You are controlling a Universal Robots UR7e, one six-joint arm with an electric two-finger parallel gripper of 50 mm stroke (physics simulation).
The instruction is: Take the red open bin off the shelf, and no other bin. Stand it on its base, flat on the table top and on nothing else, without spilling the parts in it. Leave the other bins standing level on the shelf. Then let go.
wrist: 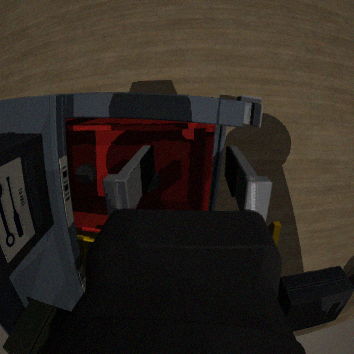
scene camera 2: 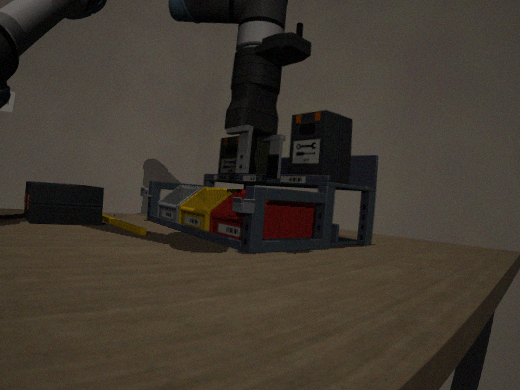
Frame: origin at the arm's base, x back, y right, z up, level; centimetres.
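Where they show: gripper, between the fingertips: (wrist: 189, 160) (scene camera 2: 258, 176).
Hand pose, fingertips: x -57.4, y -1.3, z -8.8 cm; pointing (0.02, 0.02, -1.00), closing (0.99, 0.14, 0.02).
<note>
After its pixels a point has its place.
The red open bin (scene camera 2: 290, 220) {z -14.7, x -62.7, y 0.2 cm} (wrist: 205, 165) {z -14.7, x -55.5, y -3.3 cm} stands level in the near end bay of the blue-grey shelf (scene camera 2: 255, 220) {z -14.6, x -54.4, y 3.4 cm} (wrist: 87, 106) {z -10.3, x -65.8, y 1.5 cm}. Grey parts show inside it in the wrist view, partly hidden by shadow and a finger. The yellow bin (scene camera 2: 200, 210) {z -14.7, x -54.3, y -12.7 cm} (wrist: 86, 239) {z -10.7, x -66.3, y -11.5 cm} stands beside it, and the grey bin (scene camera 2: 171, 205) {z -14.8, x -53.6, y -24.9 cm} is beyond the yellow one. My gripper (scene camera 2: 260, 175) {z -8.8, x -57.4, y -1.3 cm} (wrist: 189, 160) {z -8.8, x -57.4, y -1.3 cm} is open and empty, pointing down above the bins. In the wrist view one finger is over the inside of the red bin, the other outside the shelf's front edge.
A large black case (scene camera 2: 320, 145) {z -2.6, x -69.0, y -1.3 cm} (wrist: 22, 200) {z -5.0, x -68.9, y -4.7 cm} and a smaller dark case (scene camera 2: 229, 156) {z -3.6, x -67.5, y -28.2 cm} (wrist: 30, 325) {z -4.2, x -73.5, y -23.2 cm} stand on the upper shelf board. A black box (scene camera 2: 65, 202) {z -15.2, x -32.4, y -20.0 cm} (wrist: 315, 297) {z -12.7, x -34.8, y -20.4 cm} and a yellow strip (scene camera 2: 125, 225) {z -18.1, x -42.6, y -16.8 cm} (wrist: 276, 232) {z -17.8, x -43.8, y -12.0 cm} lie on the wooden table (scene camera 2: 250, 310) {z -18.8, x -41.7, y 22.5 cm} (wrist: 200, 45) {z -18.8, x -57.5, y 8.9 cm}.
</note>
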